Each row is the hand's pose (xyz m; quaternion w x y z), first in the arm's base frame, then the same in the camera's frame.
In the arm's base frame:
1: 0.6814 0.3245 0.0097 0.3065 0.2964 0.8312 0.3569
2: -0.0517 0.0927 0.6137 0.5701 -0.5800 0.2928 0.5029
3: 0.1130 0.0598 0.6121 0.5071 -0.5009 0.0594 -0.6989
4: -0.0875 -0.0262 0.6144 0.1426 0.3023 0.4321 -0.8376
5: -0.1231 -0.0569 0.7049 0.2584 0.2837 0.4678 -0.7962
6: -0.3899 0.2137 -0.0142 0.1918 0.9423 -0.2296 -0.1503
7: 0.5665 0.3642 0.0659 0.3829 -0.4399 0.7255 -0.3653
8: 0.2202 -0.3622 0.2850 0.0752 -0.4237 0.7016 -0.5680
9: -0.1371 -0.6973 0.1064 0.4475 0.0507 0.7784 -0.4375
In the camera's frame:
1: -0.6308 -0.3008 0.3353 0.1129 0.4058 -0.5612 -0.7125
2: -0.0718 -1.1026 0.3616 0.1402 -0.4251 -0.4793 0.7549
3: -0.0716 -0.9574 0.4461 0.9758 -0.1130 -0.1836 -0.0362
4: 0.0438 -1.0911 0.3180 0.6672 -0.0399 0.7142 -0.2079
5: 0.1106 -1.1526 0.3644 0.7099 -0.0465 0.6973 -0.0871
6: -0.3465 -1.1173 -0.3074 0.0812 -0.7795 -0.6164 -0.0771
7: -0.6266 -0.4342 0.3240 0.6930 -0.6538 0.1506 0.2639
8: 0.1795 -0.5694 0.1580 0.6663 -0.7007 0.2382 -0.0911
9: 0.4868 -0.6578 -0.2538 0.6416 -0.3905 0.5704 0.3324

